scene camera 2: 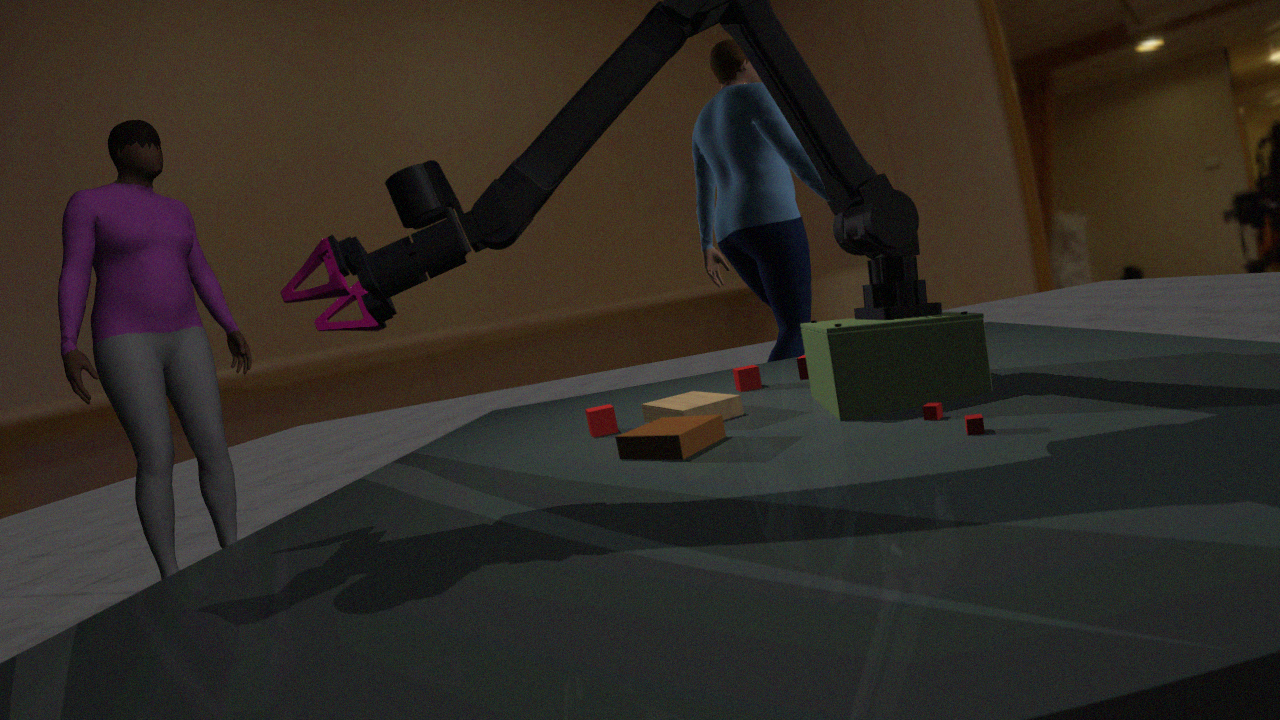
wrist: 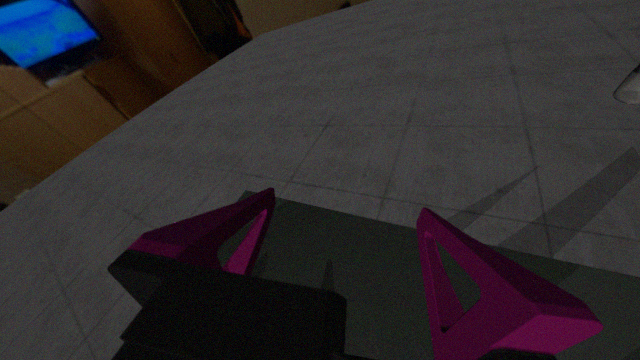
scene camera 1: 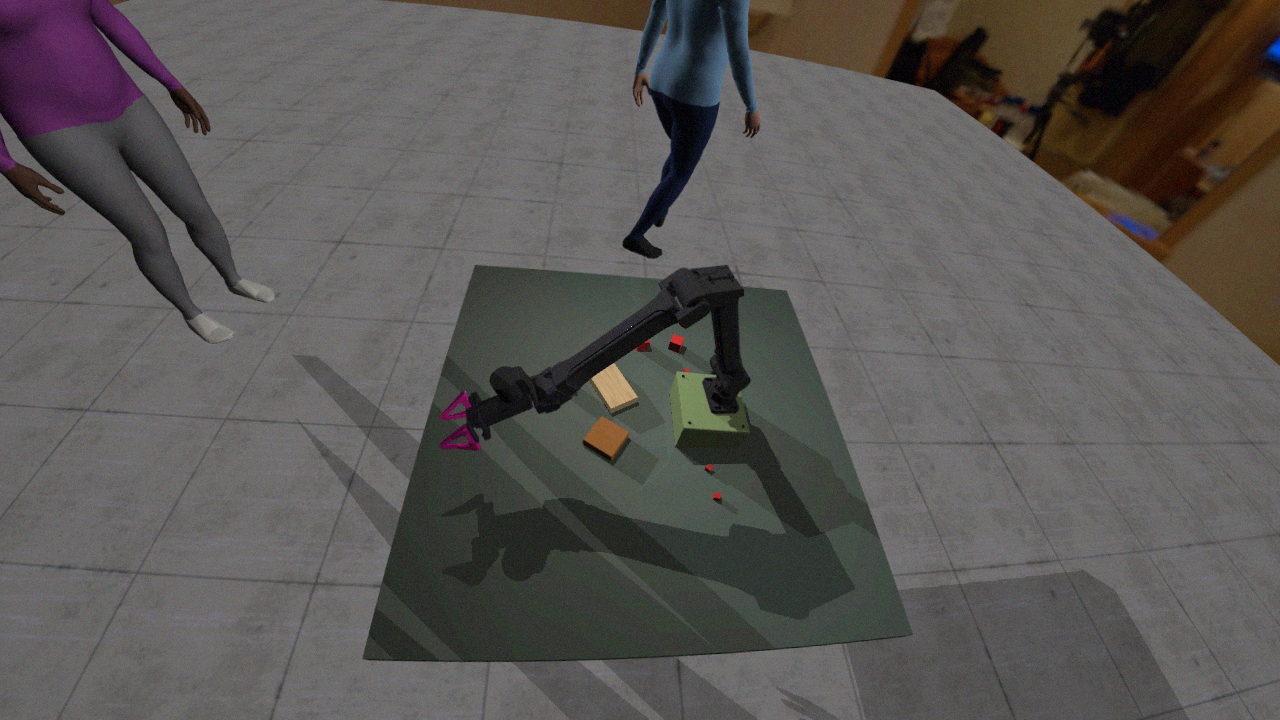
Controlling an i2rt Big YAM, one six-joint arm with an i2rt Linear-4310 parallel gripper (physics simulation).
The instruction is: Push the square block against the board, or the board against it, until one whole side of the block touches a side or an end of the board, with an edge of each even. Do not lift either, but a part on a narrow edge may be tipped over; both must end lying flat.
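Frame: origin at the arm's base, x right, y ahead, z up, level; centimetres.
Seen in the pictures: gripper, fingertip midpoint: (scene camera 2: 300, 312) (wrist: 345, 205) (scene camera 1: 440, 431); arm's base, link origin: (scene camera 2: 896, 316) (scene camera 1: 719, 396).
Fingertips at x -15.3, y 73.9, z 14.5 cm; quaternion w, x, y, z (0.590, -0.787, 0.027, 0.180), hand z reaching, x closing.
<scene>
Offsets run from my fingertips to a thing's middle.
The square block @(dx +8.8, dy -39.7, dz -23.5 cm) (scene camera 1: 606, 437) (scene camera 2: 682, 435) is orange-brown and lies flat. The board @(dx +26.6, dy -43.7, dz -23.5 cm) (scene camera 1: 614, 390) (scene camera 2: 693, 404) is pale wood and lies flat beside it, partly hidden by the arm in scene camera 1. A narrow gap shows between them in scene camera 1, and the block is turned a little relative to the board. In scene camera 2 the block overlaps the board's near part. My gripper (scene camera 1: 442, 430) (scene camera 2: 299, 312) (wrist: 345, 205) has magenta fingers, wide open and empty. It is raised above the table, left of both parts. Neither part shows in the wrist view.
The green base box (scene camera 1: 698, 425) (scene camera 2: 904, 367) carries the arm. Small red cubes lie about: one @(dx +28.2, dy -29.9, dz -22.9 cm) (scene camera 2: 601, 420) left of the board, one (scene camera 1: 677, 342) (scene camera 2: 746, 377) behind it, and two @(dx -3.1, dy -68.4, dz -24.1 cm) (scene camera 1: 709, 468) @(dx -11.7, dy -68.5, dz -24.1 cm) (scene camera 1: 716, 497) (scene camera 2: 932, 411) (scene camera 2: 973, 424) near the box. Two people stand beyond the table.
</scene>
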